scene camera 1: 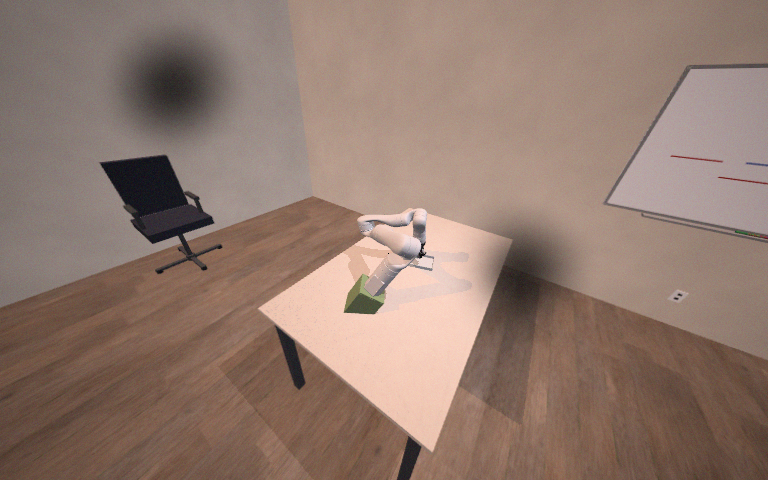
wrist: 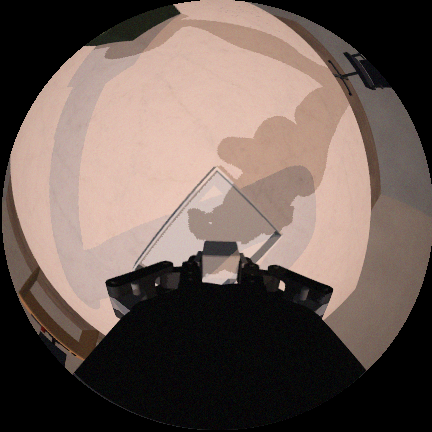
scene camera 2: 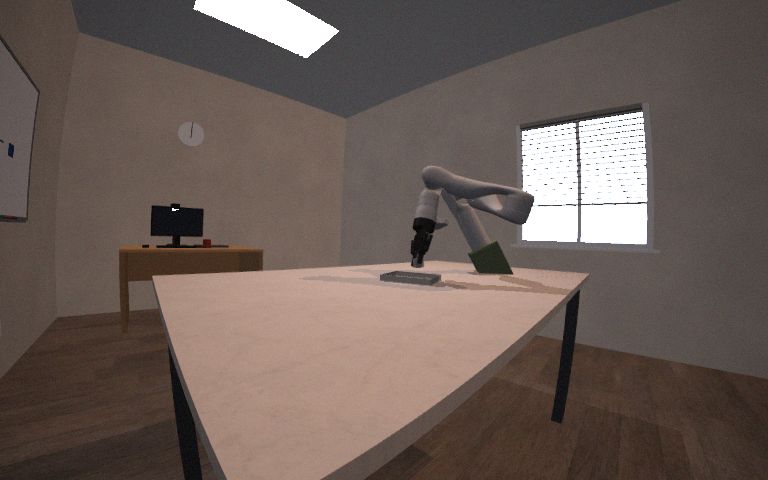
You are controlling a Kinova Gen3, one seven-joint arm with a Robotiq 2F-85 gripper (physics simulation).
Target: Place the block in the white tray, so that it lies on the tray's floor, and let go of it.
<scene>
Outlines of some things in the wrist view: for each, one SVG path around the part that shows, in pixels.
My gripper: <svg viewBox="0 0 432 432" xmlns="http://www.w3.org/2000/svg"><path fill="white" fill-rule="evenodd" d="M74 373L102 396L144 417L188 428L226 430L265 425L305 412L338 394L354 382L366 369L322 319L333 291L331 286L277 264L268 265L267 270L259 269L259 265L253 263L249 257L245 257L242 252L239 252L237 283L216 284L202 282L202 251L197 251L196 255L192 254L186 261L183 261L182 266L173 266L173 262L163 260L107 279L105 281L107 293L114 314L120 319L76 368ZM280 280L283 281L285 284L284 291L278 288Z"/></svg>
A white tray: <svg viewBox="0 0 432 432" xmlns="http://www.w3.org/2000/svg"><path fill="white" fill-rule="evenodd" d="M202 277L202 282L216 284L237 282L236 278ZM283 234L217 166L213 166L160 227L135 261L132 270L163 260L173 262L173 266L182 266L182 262L186 261L190 255L196 255L197 251L202 251L205 240L236 241L238 252L242 252L253 263L257 263Z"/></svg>
</scene>
